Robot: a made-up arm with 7 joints. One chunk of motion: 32 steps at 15 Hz.
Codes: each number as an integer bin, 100 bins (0 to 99) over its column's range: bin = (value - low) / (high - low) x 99, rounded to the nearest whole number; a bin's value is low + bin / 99 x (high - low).
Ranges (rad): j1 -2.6..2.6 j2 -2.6..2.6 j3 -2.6..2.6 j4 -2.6..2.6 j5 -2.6..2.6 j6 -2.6..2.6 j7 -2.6..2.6
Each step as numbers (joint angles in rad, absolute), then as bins.
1 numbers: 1.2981 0.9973 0.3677 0.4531 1.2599 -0.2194 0.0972
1 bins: 74 68 57 58 73 45 51
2 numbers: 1.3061 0.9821 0.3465 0.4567 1.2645 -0.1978 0.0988
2 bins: 74 68 56 58 74 46 51
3 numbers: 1.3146 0.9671 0.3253 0.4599 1.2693 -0.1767 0.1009
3 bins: 75 68 56 58 74 46 51
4 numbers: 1.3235 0.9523 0.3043 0.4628 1.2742 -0.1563 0.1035
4 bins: 75 68 55 58 74 47 51
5 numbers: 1.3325 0.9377 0.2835 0.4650 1.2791 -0.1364 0.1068
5 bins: 75 67 55 58 74 47 52
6 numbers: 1.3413 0.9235 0.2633 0.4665 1.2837 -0.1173 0.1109
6 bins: 75 67 55 58 74 47 52
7 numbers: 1.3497 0.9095 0.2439 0.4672 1.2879 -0.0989 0.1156
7 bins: 75 67 54 58 74 48 52
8 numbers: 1.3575 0.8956 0.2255 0.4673 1.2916 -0.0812 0.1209
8 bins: 75 67 54 58 74 48 52
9 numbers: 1.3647 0.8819 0.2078 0.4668 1.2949 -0.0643 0.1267
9 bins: 75 66 53 58 74 48 52
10 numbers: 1.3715 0.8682 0.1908 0.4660 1.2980 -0.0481 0.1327
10 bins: 76 66 53 58 74 49 52
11 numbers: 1.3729 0.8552 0.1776 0.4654 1.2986 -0.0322 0.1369
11 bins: 76 66 53 58 74 49 52
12 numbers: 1.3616 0.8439 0.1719 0.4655 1.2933 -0.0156 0.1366
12 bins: 75 66 53 58 74 49 52
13 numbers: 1.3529 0.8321 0.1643 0.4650 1.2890 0.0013 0.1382
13 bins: 75 65 53 58 74 50 52
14 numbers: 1.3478 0.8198 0.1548 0.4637 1.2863 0.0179 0.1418
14 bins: 75 65 52 58 74 50 52
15 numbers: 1.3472 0.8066 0.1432 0.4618 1.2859 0.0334 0.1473
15 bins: 75 65 52 58 74 50 52
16 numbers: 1.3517 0.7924 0.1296 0.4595 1.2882 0.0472 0.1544
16 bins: 75 65 52 58 74 50 52
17 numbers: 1.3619 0.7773 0.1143 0.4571 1.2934 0.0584 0.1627
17 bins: 75 64 52 58 74 51 53
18 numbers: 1.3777 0.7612 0.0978 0.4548 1.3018 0.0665 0.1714
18 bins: 76 64 51 58 74 51 53
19 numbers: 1.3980 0.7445 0.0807 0.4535 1.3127 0.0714 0.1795
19 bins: 76 64 51 58 74 51 53
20 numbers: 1.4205 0.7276 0.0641 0.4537 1.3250 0.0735 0.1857
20 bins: 77 63 51 58 75 51 53
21 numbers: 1.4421 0.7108 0.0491 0.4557 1.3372 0.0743 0.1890
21 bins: 77 63 50 58 75 51 53
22 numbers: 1.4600 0.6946 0.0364 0.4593 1.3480 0.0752 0.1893
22 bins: 77 63 50 58 75 51 53
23 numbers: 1.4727 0.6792 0.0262 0.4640 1.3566 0.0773 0.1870
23 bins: 78 62 50 58 75 51 53
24 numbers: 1.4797 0.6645 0.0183 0.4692 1.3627 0.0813 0.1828
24 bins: 78 62 50 58 75 51 53
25 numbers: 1.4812 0.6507 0.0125 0.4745 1.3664 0.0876 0.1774
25 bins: 78 62 50 59 76 51 53
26 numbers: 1.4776 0.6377 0.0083 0.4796 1.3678 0.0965 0.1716
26 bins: 78 62 50 59 76 51 53
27 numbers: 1.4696 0.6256 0.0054 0.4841 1.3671 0.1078 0.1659
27 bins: 77 61 50 59 76 52 53
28 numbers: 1.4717 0.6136 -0.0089 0.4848 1.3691 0.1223 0.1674
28 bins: 78 61 49 59 76 52 53
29 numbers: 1.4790 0.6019 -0.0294 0.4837 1.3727 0.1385 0.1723
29 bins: 78 61 49 59 76 52 53
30 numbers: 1.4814 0.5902 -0.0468 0.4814 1.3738 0.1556 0.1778
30 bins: 78 61 49 59 76 52 53
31 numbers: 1.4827 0.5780 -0.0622 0.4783 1.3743 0.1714 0.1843
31 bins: 78 61 48 59 76 53 53
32 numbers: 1.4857 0.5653 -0.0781 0.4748 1.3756 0.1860 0.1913
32 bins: 78 60 48 59 76 53 53
